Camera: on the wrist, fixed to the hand. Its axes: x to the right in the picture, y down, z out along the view.
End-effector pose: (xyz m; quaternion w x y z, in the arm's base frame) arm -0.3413 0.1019 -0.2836 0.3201 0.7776 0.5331 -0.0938
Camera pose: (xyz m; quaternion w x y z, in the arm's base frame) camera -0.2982 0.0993 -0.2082 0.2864 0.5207 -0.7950 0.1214
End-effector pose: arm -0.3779 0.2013 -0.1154 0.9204 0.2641 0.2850 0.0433
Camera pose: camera -0.4171 0.2779 -0.1036 0.1023 0.2591 -0.4813 0.8311
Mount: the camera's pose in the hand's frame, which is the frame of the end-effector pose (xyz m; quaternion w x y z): -0.0209 0.0689 -0.0486 0.0614 -0.0462 -0.2639 0.9615
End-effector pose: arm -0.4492 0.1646 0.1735 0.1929 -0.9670 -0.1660 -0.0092
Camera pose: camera -0.4443 0.0797 0.1913 0.0678 0.2303 -0.8691 -0.4324
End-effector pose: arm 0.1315 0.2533 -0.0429 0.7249 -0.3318 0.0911 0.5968
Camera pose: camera 0.0749 0.2125 -0.0946 0.5206 -0.1912 -0.1057 -0.8254
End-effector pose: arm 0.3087 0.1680 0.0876 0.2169 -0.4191 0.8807 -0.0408
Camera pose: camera 0.2504 0.2229 0.1213 0.2656 0.8003 0.4017 0.3573
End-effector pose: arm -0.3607 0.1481 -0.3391 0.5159 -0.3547 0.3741 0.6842
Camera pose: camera -0.4183 0.0833 -0.3336 0.5438 -0.4946 -0.1963 -0.6489
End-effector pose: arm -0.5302 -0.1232 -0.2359 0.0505 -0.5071 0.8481 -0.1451
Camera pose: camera -0.5897 -0.0649 -0.2114 0.3430 0.7437 0.5330 0.2126
